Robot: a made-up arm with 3 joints. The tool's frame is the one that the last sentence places.
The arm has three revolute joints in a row. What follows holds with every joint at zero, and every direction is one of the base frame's.
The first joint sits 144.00 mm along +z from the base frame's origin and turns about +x.
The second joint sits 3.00 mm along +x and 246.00 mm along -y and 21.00 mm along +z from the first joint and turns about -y.
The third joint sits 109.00 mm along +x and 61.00 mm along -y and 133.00 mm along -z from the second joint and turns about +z.
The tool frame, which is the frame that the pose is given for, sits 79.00 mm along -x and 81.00 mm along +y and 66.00 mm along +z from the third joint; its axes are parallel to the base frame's.
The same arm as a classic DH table. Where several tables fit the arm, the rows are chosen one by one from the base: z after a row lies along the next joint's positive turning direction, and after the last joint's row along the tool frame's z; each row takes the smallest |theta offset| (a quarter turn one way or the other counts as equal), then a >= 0, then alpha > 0; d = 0 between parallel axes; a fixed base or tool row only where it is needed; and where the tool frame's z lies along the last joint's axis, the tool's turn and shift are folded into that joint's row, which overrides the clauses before.
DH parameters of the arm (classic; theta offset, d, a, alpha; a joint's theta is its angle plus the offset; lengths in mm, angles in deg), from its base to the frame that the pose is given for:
base (fixed): 90 144 0 90
joint 1: 90 3 21 -90
joint 2: -90 307 109 -90
joint 3: -45.72 0 -113.1 0
tool (fixed): 45.72 -67 0 0

